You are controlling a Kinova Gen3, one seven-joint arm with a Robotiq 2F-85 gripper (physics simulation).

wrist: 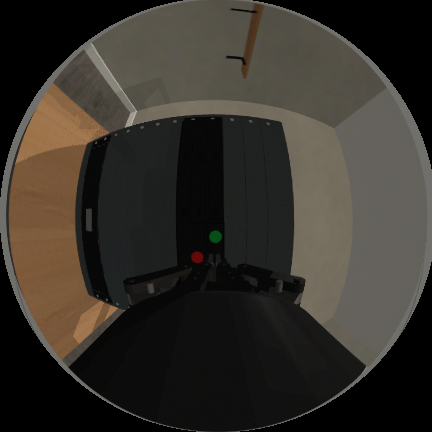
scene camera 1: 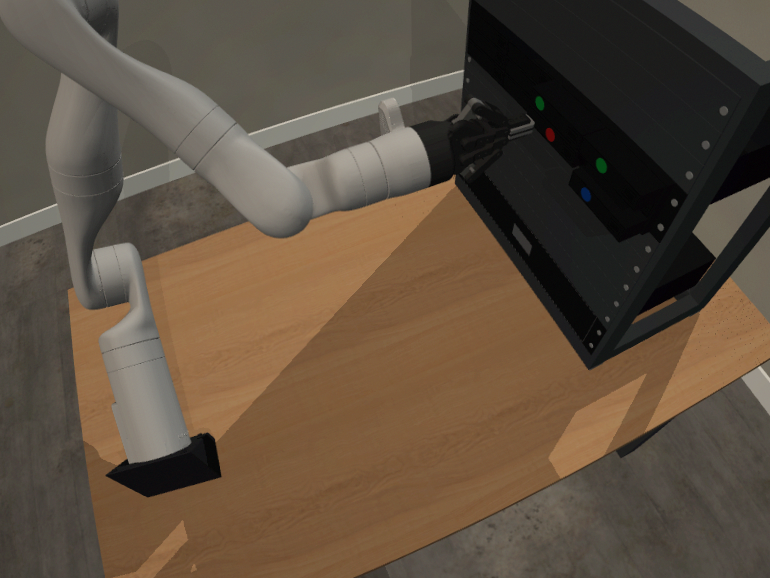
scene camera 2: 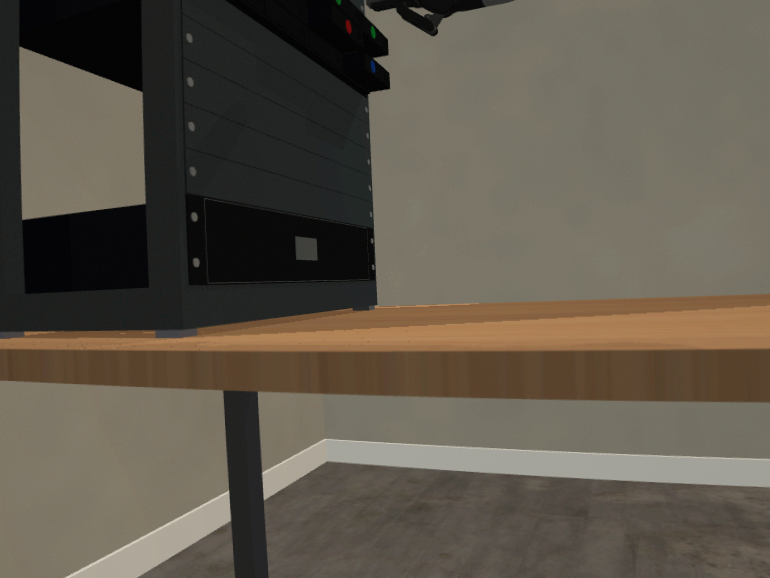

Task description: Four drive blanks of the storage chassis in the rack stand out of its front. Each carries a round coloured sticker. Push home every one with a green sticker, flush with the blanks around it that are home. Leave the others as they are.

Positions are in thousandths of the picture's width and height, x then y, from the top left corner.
Labels:
dark rack: wrist 321, 432; scene camera 1 860, 186; scene camera 2 336, 319

